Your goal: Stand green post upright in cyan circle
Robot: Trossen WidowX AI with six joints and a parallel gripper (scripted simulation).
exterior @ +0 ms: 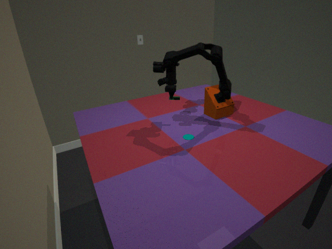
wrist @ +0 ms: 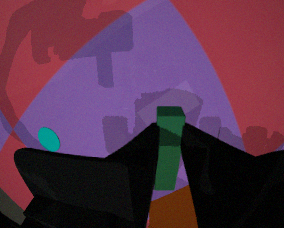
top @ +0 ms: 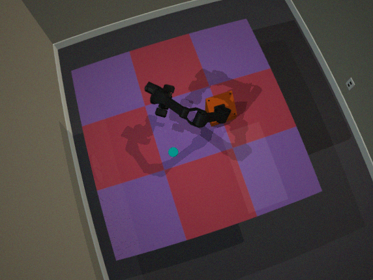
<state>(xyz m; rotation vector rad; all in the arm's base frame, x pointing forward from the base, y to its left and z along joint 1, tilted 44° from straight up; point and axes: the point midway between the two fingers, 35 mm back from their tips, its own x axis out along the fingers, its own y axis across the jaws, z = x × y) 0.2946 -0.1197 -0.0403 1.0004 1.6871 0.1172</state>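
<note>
Now: gripper tip 24 cm to the right of the cyan circle, 14 cm above it and 4 cm short of it. Round my gripper tip: green post 2 cm behind, 1 cm to the left.
</note>
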